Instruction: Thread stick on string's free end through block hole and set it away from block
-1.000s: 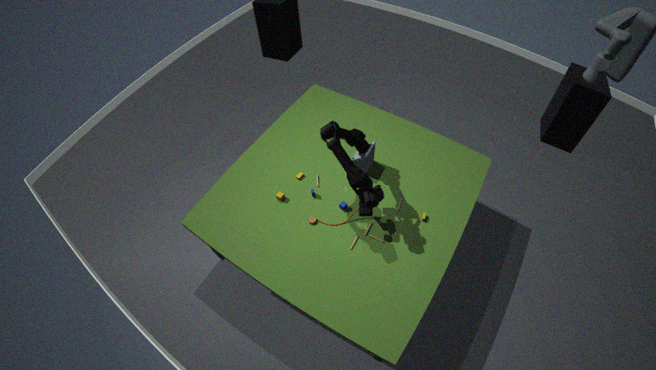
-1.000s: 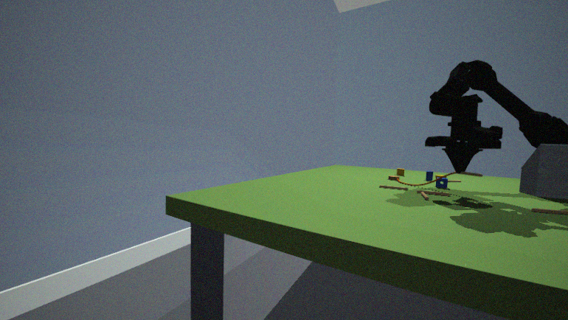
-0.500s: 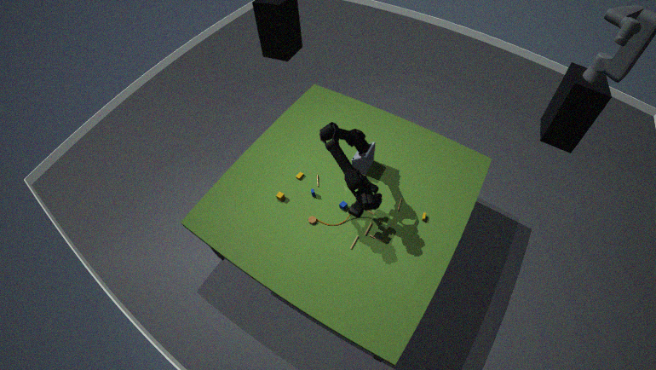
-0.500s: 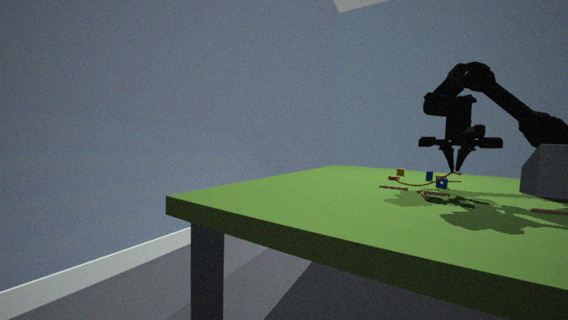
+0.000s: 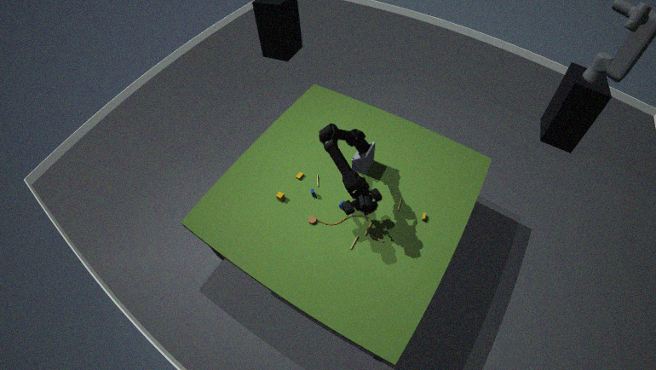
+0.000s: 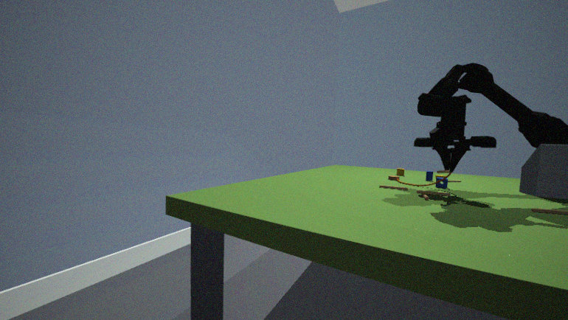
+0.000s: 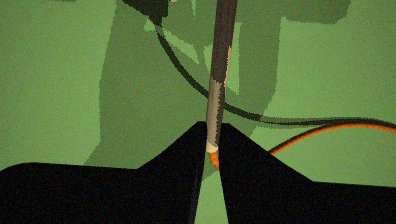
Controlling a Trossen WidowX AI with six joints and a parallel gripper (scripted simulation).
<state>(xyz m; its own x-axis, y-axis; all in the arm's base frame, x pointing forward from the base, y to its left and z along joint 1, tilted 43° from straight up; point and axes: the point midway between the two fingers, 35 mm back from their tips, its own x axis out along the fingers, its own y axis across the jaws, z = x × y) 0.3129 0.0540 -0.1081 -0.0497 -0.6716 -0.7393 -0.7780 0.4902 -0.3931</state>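
Now: gripper tip 10 mm short of the thin wooden stick and 10 mm to the right of it. From my gripper tip the other things lie so: round wooden button 120 mm ahead, 210 mm to the right, 50 mm below.
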